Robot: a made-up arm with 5 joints. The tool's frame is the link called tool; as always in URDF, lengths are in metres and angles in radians. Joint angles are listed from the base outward. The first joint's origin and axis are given. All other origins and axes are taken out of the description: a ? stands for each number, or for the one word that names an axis. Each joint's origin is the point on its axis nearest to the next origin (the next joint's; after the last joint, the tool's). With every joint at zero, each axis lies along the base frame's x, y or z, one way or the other. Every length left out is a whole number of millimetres.
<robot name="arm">
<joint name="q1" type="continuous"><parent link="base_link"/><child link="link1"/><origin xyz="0 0 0.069"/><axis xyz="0 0 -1"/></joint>
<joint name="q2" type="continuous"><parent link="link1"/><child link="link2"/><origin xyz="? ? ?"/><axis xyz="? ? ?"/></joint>
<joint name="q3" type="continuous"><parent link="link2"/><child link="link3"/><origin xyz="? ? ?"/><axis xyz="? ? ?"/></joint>
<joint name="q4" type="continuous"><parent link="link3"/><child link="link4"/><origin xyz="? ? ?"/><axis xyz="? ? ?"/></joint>
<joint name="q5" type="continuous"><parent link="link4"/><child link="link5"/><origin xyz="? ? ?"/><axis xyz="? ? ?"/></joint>
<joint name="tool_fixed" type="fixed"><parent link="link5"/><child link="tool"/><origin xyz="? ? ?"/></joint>
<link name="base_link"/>
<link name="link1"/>
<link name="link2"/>
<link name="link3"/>
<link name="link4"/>
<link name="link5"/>
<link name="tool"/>
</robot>
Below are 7 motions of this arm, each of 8 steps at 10 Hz.
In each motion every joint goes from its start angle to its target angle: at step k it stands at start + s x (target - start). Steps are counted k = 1, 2, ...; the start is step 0. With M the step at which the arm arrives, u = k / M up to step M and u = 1 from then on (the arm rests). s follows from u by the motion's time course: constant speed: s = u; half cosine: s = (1 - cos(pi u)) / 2; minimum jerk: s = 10 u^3 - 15 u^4 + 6 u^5.
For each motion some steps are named. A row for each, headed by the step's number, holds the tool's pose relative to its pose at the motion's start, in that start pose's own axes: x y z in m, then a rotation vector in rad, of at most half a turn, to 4 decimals.
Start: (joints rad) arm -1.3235 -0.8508 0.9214 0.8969 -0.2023
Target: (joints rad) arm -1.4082 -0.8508 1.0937 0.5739 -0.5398
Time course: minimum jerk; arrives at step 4
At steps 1, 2, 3, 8:
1: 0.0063 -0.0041 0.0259 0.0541 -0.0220 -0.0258
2: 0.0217 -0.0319 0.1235 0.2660 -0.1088 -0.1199
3: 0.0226 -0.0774 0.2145 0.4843 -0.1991 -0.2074
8: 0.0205 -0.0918 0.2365 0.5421 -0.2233 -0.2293

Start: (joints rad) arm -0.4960 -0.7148 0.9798 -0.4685 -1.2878
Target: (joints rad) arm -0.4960 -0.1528 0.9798 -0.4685 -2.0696
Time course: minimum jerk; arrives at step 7
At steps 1, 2, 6, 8:
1: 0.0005 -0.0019 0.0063 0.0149 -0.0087 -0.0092
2: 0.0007 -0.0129 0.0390 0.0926 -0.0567 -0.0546
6: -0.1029 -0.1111 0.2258 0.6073 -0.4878 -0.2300
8: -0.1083 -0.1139 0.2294 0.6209 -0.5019 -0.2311

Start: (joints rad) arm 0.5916 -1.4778 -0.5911 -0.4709 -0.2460
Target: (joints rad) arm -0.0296 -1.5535 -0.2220 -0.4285 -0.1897
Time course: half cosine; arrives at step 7
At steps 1, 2, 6, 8:
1: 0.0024 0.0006 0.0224 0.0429 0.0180 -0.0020
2: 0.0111 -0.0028 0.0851 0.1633 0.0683 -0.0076
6: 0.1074 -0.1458 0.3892 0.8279 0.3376 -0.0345
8: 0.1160 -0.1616 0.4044 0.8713 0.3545 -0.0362

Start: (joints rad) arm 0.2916 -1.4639 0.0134 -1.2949 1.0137
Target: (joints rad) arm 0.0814 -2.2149 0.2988 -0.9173 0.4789
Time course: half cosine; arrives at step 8
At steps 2, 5, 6, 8:
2: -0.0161 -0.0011 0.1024 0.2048 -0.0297 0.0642
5: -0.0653 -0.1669 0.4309 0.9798 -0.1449 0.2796
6: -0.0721 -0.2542 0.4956 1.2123 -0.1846 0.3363
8: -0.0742 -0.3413 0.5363 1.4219 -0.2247 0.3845

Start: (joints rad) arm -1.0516 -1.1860 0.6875 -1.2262 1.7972
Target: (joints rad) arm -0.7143 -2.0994 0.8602 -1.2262 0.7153
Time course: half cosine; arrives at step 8
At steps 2, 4, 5, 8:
2: 0.0331 -0.0260 0.1154 0.2566 -0.0651 -0.0688
4: 0.0495 -0.1688 0.3392 0.8430 -0.3003 -0.1910
5: 0.0165 -0.2675 0.4131 1.1345 -0.4726 -0.2198
8: -0.0835 -0.4113 0.4519 1.5510 -0.8109 -0.1861

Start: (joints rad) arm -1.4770 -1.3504 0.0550 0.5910 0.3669
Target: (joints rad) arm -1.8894 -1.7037 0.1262 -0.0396 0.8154
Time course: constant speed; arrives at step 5
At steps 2, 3, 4, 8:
2: 0.1026 -0.0873 0.0460 -0.0688 -0.0934 -0.2873
3: 0.1476 -0.1440 0.0743 -0.0794 -0.1096 -0.4360
4: 0.1856 -0.2078 0.1029 -0.0735 -0.1044 -0.5831
8: 0.2154 -0.2769 0.1294 -0.0512 -0.0777 -0.7248

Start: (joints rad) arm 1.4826 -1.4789 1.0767 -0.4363 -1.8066
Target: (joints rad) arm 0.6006 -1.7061 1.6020 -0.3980 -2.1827
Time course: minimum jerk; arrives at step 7
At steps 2, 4, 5, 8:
2: 0.0188 0.0077 0.0373 0.2413 0.0171 -0.0876
4: 0.0740 -0.0540 0.1268 1.0602 0.0360 -0.3765
5: 0.0858 -0.1079 0.1309 1.4368 0.0269 -0.5062
8: 0.0876 -0.1425 0.1185 1.6811 0.0158 -0.5897

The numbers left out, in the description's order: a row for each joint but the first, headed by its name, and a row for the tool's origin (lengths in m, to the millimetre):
q2: xyz -0.27 0.144 0, axis 0 1 0
q3: xyz -0.064 0 -0.258, axis 1 0 0
q4: xyz 0 0.203 -0.063, axis 0 0 1
q5: xyz 0.165 -0.012 0, axis -1 0 0
tool: xyz 0 0.311 0.053

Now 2 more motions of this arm.
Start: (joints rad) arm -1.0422 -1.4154 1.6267 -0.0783 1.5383
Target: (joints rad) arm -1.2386 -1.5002 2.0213 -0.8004 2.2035
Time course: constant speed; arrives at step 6
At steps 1, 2, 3, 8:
1: -0.0046 -0.0152 -0.0122 -0.0144 0.1061 0.0220
2: -0.0190 -0.0278 -0.0250 -0.0305 0.2080 0.0676
3: -0.0428 -0.0388 -0.0366 -0.0486 0.3020 0.1359
8: -0.1621 -0.0798 -0.0548 -0.1152 0.5027 0.4605

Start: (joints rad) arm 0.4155 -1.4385 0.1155 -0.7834 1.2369
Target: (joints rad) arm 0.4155 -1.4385 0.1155 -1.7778 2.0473
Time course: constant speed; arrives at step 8
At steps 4, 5, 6, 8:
4: -0.0111 -0.0308 -0.2034 -0.3968 0.4963 -0.0655
5: -0.0385 -0.0440 -0.2460 -0.4900 0.6260 -0.0506
6: -0.0744 -0.0582 -0.2816 -0.5790 0.7566 -0.0227
8: -0.1652 -0.0876 -0.3263 -0.7411 1.0176 0.0727

